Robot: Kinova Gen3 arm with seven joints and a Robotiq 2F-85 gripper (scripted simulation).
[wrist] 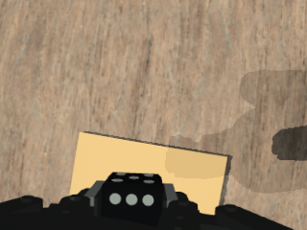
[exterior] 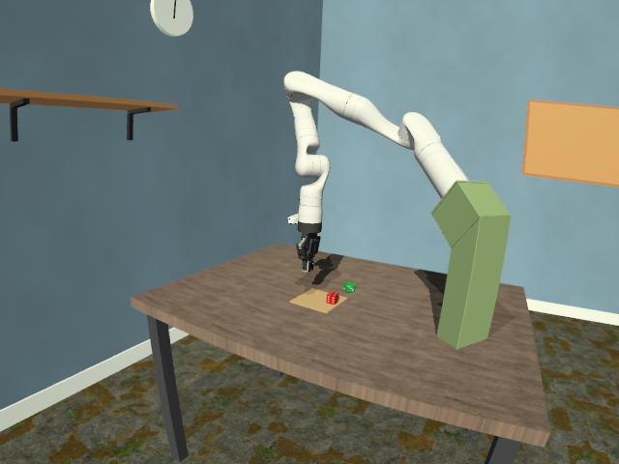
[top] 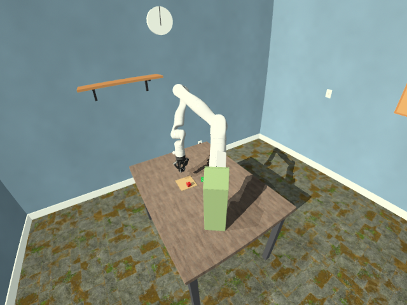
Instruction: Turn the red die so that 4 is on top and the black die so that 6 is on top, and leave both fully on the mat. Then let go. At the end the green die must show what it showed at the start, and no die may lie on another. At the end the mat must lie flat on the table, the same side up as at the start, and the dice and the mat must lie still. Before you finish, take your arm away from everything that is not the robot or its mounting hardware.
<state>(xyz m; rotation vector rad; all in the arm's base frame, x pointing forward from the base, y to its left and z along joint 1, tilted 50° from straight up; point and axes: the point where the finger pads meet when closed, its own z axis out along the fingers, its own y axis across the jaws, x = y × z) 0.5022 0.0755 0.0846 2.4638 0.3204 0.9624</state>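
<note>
My hand is 50 mm past the tan mat and 120 mm above it. Round my hand: black die: 10 mm below; then green die: 100 mm behind, 140 mm to the right, 100 mm below; then red die: 90 mm behind, 10 mm to the right, 100 mm below.
</note>
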